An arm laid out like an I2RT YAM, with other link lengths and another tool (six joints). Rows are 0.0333 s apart.
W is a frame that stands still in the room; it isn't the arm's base.
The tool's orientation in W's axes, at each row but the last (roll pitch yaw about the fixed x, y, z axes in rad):
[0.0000 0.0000 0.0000]
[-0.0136 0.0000 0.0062]
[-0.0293 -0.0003 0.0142]
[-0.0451 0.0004 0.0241]
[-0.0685 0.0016 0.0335]
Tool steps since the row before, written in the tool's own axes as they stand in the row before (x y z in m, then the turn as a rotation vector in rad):
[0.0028 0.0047 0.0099 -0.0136 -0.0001 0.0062]
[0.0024 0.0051 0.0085 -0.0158 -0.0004 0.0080]
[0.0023 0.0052 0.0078 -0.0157 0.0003 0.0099]
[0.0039 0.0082 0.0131 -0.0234 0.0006 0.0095]
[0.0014 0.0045 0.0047 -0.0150 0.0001 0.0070]
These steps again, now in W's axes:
[0.0028 0.0047 0.0099 -0.0136 -0.0001 0.0062]
[0.0024 0.0052 0.0084 -0.0158 -0.0004 0.0080]
[0.0022 0.0055 0.0076 -0.0157 0.0004 0.0099]
[0.0037 0.0089 0.0127 -0.0234 0.0005 0.0095]
[0.0012 0.0049 0.0044 -0.0150 0.0001 0.0070]

